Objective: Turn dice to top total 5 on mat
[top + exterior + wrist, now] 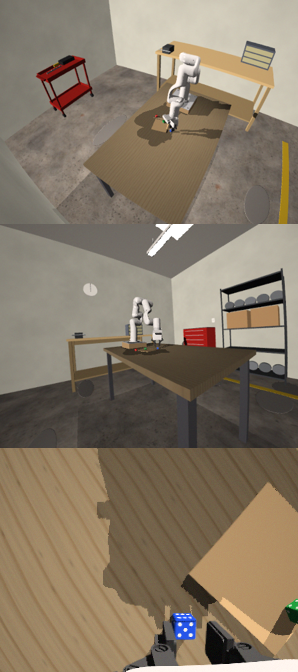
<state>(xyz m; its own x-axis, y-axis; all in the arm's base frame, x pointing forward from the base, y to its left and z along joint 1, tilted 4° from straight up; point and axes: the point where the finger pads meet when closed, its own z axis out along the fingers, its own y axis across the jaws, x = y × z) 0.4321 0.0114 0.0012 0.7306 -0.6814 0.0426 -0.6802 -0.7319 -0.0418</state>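
Right now the blue die is 4 cm below my hand. Round my hand: tan mat 3 cm behind, 12 cm to the right, 4 cm below; red die 12 cm behind, 20 cm to the right, 4 cm below; green die 8 cm behind, 11 cm to the right, 3 cm below.
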